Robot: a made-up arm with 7 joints. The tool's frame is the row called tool. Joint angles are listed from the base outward. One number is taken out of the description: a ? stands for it. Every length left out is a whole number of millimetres.
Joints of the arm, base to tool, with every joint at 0 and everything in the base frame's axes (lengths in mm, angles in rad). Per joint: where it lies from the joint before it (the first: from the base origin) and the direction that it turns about. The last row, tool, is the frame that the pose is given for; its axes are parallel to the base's.
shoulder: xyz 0 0 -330 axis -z
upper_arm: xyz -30 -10 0 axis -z
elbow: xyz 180 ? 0 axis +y
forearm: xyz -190 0 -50 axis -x
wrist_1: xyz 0 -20 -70 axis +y
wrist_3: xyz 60 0 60 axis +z
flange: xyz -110 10 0 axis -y
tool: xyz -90 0 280
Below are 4 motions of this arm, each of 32 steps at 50 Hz.
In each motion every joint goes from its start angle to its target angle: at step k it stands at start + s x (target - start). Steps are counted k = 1, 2, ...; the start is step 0. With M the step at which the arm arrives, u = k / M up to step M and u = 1 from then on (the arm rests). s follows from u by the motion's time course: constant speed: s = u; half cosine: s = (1 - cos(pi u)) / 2; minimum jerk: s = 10 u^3 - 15 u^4 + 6 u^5.
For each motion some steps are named. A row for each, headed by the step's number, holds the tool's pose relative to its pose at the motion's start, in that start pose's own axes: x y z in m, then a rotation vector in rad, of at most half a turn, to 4 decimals.
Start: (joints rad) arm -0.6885 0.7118 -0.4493 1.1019 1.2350 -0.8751 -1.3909
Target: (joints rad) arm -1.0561 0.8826 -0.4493 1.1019 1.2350 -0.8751 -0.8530
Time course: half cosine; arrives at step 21
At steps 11, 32:
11: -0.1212 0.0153 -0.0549 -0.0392 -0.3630 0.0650
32: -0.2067 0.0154 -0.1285 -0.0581 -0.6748 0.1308

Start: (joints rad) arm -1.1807 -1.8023 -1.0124 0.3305 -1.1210 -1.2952 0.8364
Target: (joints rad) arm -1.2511 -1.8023 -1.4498 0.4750 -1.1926 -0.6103 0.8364
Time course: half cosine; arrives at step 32
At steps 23, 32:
23: -0.1602 -0.2669 -0.1327 0.5989 -0.3257 0.1749
32: -0.1910 -0.3066 -0.1854 0.7062 -0.4249 0.2302

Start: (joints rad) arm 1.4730 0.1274 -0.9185 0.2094 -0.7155 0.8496 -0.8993
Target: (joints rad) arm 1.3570 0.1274 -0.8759 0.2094 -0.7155 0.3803 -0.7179
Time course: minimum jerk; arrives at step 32
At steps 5, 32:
5: -0.0012 -0.0013 -0.0009 0.0128 -0.0075 -0.0064
32: -0.0357 -0.0263 -0.0377 0.4188 -0.2262 -0.2406

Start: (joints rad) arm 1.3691 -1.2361 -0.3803 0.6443 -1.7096 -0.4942 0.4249
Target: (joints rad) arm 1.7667 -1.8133 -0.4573 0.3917 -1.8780 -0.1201 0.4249
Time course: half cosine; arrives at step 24
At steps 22, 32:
22: -0.1589 -0.0238 -0.0809 0.1243 -0.2848 -0.0238
32: -0.1616 -0.0236 -0.0826 0.1252 -0.2899 -0.0240

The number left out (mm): -220
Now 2 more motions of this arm.
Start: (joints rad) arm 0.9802 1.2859 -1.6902 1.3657 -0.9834 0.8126 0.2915
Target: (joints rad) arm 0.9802 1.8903 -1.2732 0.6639 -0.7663 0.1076 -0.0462
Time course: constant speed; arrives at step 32
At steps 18, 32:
18: -0.0405 -0.0998 0.0213 0.2229 0.2440 -0.3577
32: 0.0133 -0.2428 0.0314 0.4132 0.6166 -0.6155

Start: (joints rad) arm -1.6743 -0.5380 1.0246 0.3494 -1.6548 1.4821 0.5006
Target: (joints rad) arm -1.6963 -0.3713 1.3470 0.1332 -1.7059 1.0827 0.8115
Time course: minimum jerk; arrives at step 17
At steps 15, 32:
15: 0.0382 0.1614 -0.0052 -0.2397 -0.1993 -0.7446
32: 0.0402 0.1634 -0.0056 -0.2447 -0.2005 -0.7542

